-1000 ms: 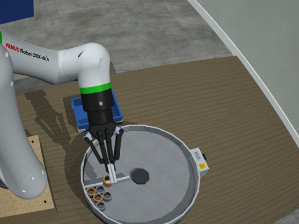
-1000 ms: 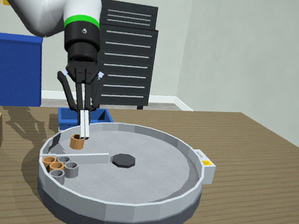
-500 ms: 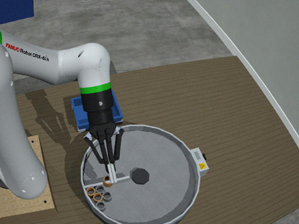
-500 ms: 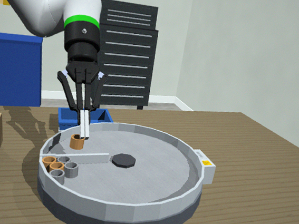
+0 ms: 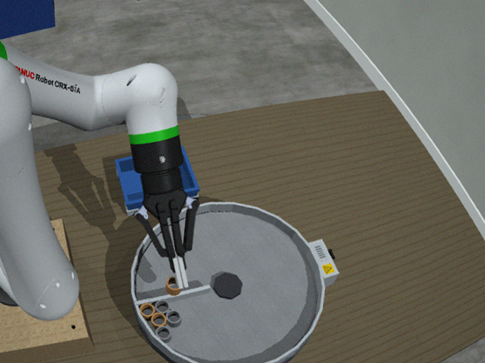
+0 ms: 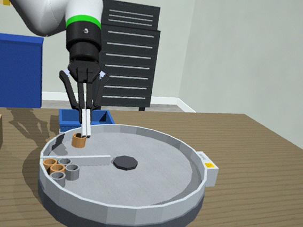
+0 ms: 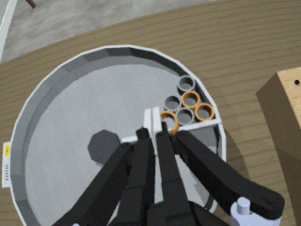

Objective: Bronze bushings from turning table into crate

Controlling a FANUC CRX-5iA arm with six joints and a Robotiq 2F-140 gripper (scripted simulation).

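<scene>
My gripper is now 34 cm to the right of the crate, 14 cm above it and 2 cm short of it. Round my hand: grey turning table: 11 cm below, 11 cm ahead.
</scene>
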